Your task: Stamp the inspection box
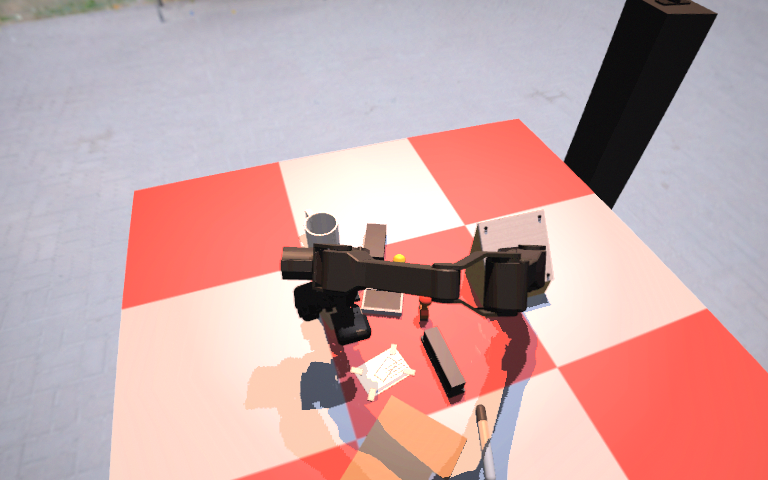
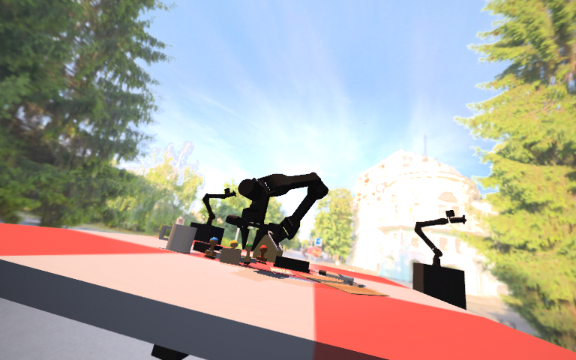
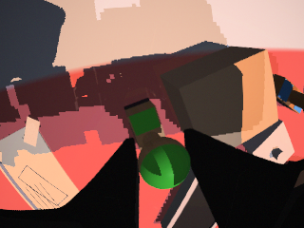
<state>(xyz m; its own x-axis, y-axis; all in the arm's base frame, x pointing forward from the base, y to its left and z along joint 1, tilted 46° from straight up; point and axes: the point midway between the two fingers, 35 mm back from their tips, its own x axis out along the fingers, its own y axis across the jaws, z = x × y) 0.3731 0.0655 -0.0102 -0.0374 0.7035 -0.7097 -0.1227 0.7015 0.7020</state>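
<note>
The tan block lies 5 cm to the right of my gripper tip, 2 cm below it and 2 cm ahead of it. The rest, counted from my gripper tip: green-knobbed PASS stamp 2 cm below, 1 cm behind; blue-knobbed stamp 12 cm to the right, 3 cm below, 2 cm ahead; ink pad 10 cm behind, 5 cm to the right, 4 cm below.
</note>
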